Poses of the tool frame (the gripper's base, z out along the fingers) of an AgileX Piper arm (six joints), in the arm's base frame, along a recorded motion.
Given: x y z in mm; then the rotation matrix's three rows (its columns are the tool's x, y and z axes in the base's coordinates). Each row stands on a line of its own.
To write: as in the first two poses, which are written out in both.
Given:
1:
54 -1 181
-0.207 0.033 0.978
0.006 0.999 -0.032
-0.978 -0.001 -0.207
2:
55 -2 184
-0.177 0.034 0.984
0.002 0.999 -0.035
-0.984 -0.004 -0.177
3:
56 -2 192
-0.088 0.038 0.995
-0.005 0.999 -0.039
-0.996 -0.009 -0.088
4:
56 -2 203
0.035 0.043 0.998
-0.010 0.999 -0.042
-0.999 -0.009 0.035
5:
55 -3 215
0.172 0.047 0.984
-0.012 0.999 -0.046
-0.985 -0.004 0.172
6:
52 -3 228
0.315 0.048 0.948
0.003 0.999 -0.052
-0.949 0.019 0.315
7:
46 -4 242
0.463 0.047 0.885
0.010 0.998 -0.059
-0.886 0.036 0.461
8:
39 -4 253
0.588 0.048 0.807
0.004 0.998 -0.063
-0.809 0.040 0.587
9:
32 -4 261
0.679 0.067 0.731
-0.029 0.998 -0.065
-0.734 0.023 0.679
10:
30 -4 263
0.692 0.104 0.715
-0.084 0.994 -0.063
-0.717 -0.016 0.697
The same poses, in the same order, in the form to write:
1:
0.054 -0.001 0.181
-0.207 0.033 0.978
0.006 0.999 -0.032
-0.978 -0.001 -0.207

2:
0.055 -0.002 0.184
-0.177 0.034 0.984
0.002 0.999 -0.035
-0.984 -0.004 -0.177

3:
0.056 -0.002 0.192
-0.088 0.038 0.995
-0.005 0.999 -0.039
-0.996 -0.009 -0.088

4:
0.056 -0.002 0.203
0.035 0.043 0.998
-0.010 0.999 -0.042
-0.999 -0.009 0.035

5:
0.055 -0.003 0.215
0.172 0.047 0.984
-0.012 0.999 -0.046
-0.985 -0.004 0.172

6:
0.052 -0.003 0.228
0.315 0.048 0.948
0.003 0.999 -0.052
-0.949 0.019 0.315

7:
0.046 -0.004 0.242
0.463 0.047 0.885
0.010 0.998 -0.059
-0.886 0.036 0.461

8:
0.039 -0.004 0.253
0.588 0.048 0.807
0.004 0.998 -0.063
-0.809 0.040 0.587

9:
0.032 -0.004 0.261
0.679 0.067 0.731
-0.029 0.998 -0.065
-0.734 0.023 0.679

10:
0.030 -0.004 0.263
0.692 0.104 0.715
-0.084 0.994 -0.063
-0.717 -0.016 0.697

